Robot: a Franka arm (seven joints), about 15 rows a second.
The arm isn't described. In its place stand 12 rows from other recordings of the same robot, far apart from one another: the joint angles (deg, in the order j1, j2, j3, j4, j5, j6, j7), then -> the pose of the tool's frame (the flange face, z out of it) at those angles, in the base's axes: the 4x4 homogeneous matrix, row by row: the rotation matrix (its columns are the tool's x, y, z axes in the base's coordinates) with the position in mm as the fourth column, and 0 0 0 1 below.
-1.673, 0.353, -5.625, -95.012, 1.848, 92.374, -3.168 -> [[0.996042, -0.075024, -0.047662, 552.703], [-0.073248, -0.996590, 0.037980, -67.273], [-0.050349, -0.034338, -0.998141, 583.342], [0, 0, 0, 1]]
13.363, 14.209, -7.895, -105.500, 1.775, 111.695, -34.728 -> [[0.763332, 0.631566, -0.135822, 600.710], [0.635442, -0.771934, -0.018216, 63.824], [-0.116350, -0.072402, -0.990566, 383.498], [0, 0, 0, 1]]
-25.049, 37.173, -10.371, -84.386, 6.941, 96.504, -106.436 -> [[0.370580, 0.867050, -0.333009, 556.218], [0.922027, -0.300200, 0.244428, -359.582], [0.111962, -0.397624, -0.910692, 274.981], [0, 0, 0, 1]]
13.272, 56.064, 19.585, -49.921, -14.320, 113.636, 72.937 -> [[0.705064, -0.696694, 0.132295, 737.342], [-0.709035, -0.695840, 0.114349, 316.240], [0.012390, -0.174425, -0.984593, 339.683], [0, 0, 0, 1]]
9.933, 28.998, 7.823, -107.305, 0.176, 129.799, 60.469 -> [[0.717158, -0.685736, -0.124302, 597.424], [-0.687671, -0.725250, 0.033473, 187.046], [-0.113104, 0.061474, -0.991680, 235.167], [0, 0, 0, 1]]
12.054, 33.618, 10.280, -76.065, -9.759, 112.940, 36.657 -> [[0.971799, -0.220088, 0.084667, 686.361], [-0.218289, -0.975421, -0.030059, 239.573], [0.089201, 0.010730, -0.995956, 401.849], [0, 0, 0, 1]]
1.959, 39.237, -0.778, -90.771, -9.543, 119.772, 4.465 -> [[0.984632, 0.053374, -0.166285, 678.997], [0.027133, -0.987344, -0.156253, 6.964], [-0.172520, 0.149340, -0.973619, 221.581], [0, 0, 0, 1]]
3.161, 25.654, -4.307, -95.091, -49.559, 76.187, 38.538 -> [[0.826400, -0.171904, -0.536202, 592.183], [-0.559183, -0.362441, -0.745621, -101.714], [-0.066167, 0.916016, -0.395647, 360.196], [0, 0, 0, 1]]
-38.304, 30.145, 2.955, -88.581, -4.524, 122.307, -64.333 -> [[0.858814, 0.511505, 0.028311, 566.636], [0.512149, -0.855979, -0.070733, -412.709], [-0.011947, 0.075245, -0.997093, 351.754], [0, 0, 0, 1]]
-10.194, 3.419, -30.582, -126.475, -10.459, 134.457, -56.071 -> [[0.922749, 0.384086, -0.031802, 411.789], [0.372404, -0.909840, -0.183047, -356.811], [-0.099241, 0.157063, -0.982590, 365.638], [0, 0, 0, 1]]
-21.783, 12.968, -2.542, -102.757, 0.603, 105.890, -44.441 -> [[0.930631, 0.331334, -0.155383, 549.012], [0.344984, -0.935967, 0.070374, -245.682], [-0.122116, -0.119097, -0.985344, 409.737], [0, 0, 0, 1]]
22.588, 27.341, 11.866, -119.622, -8.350, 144.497, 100.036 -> [[0.501199, -0.864815, -0.029925, 478.749], [-0.865290, -0.501216, -0.007483, 330.219], [-0.008528, 0.029644, -0.999524, 193.970], [0, 0, 0, 1]]
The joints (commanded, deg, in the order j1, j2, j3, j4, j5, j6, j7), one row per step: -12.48 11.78 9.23 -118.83 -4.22 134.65 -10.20; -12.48 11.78 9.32 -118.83 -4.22 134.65 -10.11; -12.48 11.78 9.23 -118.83 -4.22 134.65 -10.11; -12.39 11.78 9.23 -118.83 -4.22 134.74 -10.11; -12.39 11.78 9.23 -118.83 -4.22 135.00 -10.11; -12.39 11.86 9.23 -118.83 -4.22 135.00 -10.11; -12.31 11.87 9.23 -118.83 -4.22 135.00 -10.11; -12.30 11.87 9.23 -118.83 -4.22 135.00 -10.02; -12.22 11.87 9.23 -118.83 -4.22 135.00 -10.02; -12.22 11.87 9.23 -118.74 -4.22 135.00 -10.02; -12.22 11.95 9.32 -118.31 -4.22 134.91 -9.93; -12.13 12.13 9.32 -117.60 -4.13 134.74 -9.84; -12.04 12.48 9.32 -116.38 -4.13 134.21 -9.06; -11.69 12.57 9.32 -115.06 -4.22 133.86 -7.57; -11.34 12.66 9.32 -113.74 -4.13 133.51 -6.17; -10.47 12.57 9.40 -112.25 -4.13 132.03 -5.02; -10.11 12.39 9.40 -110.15 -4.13 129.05 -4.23
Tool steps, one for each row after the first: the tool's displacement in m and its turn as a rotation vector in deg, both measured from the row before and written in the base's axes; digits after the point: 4 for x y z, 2 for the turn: 0.0001 0.0009 0.0000 0.02 -0.01 0.00; -0.0001 -0.0009 0.0000 -0.02 0.00 -0.09; 0.0002 0.0009 0.0002 0.00 -0.09 0.09; 0.0005 0.0000 0.0004 0.00 -0.26 0.01; 0.0000 0.0000 -0.0008 0.02 0.08 0.00; 0.0000 0.0008 -0.0001 0.00 0.01 0.08; 0.0000 0.0001 0.0000 0.01 0.00 -0.08; 0.0000 0.0008 0.0000 0.00 0.00 0.08; 0.0004 0.0000 0.0007 0.00 -0.09 0.00; 0.0020 0.0007 0.0024 0.02 -0.27 -0.02; 0.0033 0.0006 0.0034 0.08 -0.37 -0.09; 0.0051 0.0003 0.0050 0.09 -0.36 -0.74; 0.0058 0.0030 0.0089 0.04 -0.91 -1.13; 0.0056 0.0031 0.0090 0.20 -0.91 -1.15; 0.0043 0.0094 0.0104 0.09 -0.13 -0.28; 0.0037 0.0029 0.0138 -0.04 0.69 -0.57
